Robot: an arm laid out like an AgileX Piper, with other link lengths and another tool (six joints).
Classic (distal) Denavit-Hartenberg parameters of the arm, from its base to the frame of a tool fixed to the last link. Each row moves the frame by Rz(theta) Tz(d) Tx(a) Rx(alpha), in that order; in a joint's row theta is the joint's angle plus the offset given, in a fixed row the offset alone. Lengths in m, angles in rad.
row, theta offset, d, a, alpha
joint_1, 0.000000, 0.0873, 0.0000, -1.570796
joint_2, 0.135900, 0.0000, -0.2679, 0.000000
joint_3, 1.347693, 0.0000, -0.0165, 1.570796
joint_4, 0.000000, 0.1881, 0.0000, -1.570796
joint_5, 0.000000, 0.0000, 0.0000, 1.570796
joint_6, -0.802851, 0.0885, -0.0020, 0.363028
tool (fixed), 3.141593, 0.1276, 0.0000, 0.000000
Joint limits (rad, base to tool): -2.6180..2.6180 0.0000..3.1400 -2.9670..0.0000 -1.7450..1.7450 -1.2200..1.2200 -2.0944..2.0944
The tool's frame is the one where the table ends.
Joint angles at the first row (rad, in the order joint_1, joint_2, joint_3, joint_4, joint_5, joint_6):
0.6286, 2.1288, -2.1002, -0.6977, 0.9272, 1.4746
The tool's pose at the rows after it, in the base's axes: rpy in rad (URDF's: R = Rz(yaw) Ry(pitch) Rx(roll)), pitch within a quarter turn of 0, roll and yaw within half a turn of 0; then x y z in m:
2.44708 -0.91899 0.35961 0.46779 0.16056 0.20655
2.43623 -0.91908 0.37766 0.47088 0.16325 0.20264
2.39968 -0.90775 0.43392 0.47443 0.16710 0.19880
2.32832 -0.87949 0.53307 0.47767 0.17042 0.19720
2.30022 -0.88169 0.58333 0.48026 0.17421 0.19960
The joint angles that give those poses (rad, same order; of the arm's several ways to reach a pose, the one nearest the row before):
0.6286, 2.1442, -2.1002, -0.7074, 0.9112, 1.4745
0.6286, 2.1570, -2.1002, -0.7134, 0.8964, 1.4745
0.6286, 2.1702, -2.1002, -0.7134, 0.8804, 1.4450
0.6286, 2.1793, -2.1002, -0.7115, 0.8707, 1.3801
0.6286, 2.1800, -2.1002, -0.7115, 0.8507, 1.3529

